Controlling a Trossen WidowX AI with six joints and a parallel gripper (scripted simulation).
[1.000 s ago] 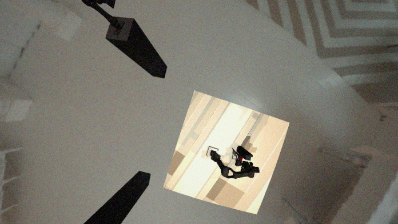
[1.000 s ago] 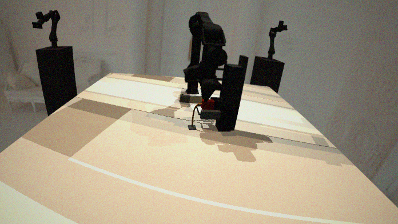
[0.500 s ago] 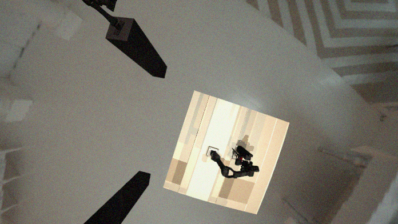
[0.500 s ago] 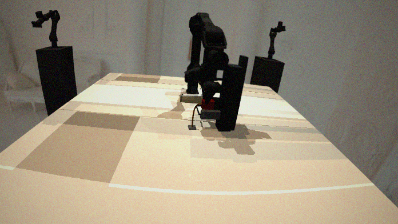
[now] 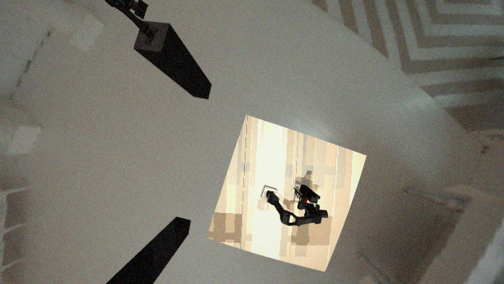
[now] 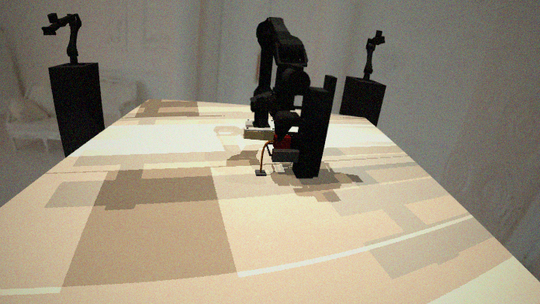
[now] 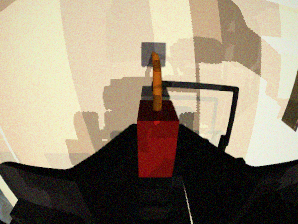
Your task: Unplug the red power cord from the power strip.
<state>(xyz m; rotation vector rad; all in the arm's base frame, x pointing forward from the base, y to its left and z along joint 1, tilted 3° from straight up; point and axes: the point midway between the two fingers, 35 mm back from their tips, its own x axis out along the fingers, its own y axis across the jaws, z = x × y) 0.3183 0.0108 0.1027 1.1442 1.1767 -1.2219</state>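
The red plug lies 3 cm to the left of my gripper tip. The rest, counted from my gripper tip: dark square end piece: 11 cm below, 4 cm to the right; black power strip: 10 cm to the left, 2 cm above.
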